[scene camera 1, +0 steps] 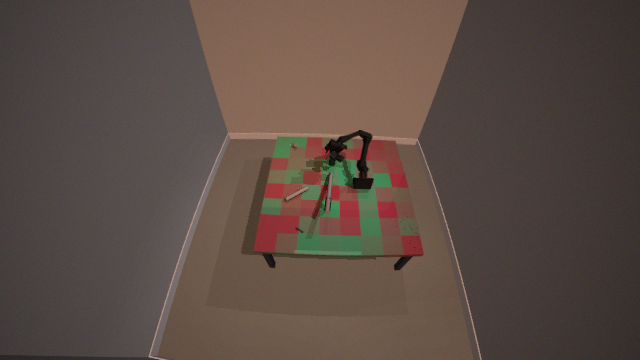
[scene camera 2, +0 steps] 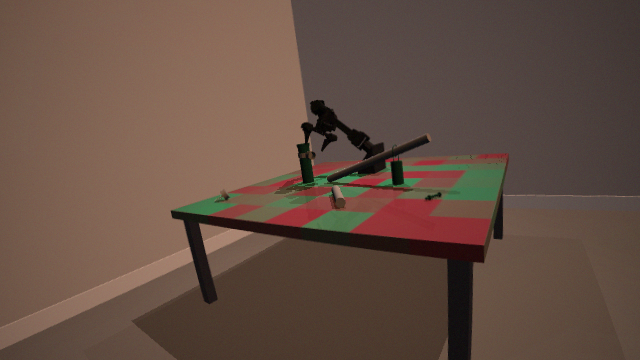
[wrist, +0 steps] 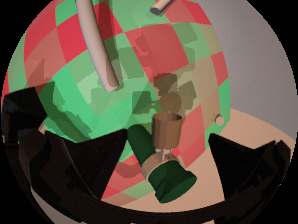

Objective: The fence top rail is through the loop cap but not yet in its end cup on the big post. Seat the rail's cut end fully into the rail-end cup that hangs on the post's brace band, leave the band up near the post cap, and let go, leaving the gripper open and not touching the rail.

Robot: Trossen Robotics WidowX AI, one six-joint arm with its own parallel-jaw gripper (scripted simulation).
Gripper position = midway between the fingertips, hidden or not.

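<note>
My gripper (wrist: pixel 170 136) is open, and it holds nothing. There is a rail-end cup (wrist: pixel 166 126) in this scene, along with a big green post (wrist: pixel 169 180), and I can also see a grey top rail (scene camera 2: pixel 387 154).
</note>
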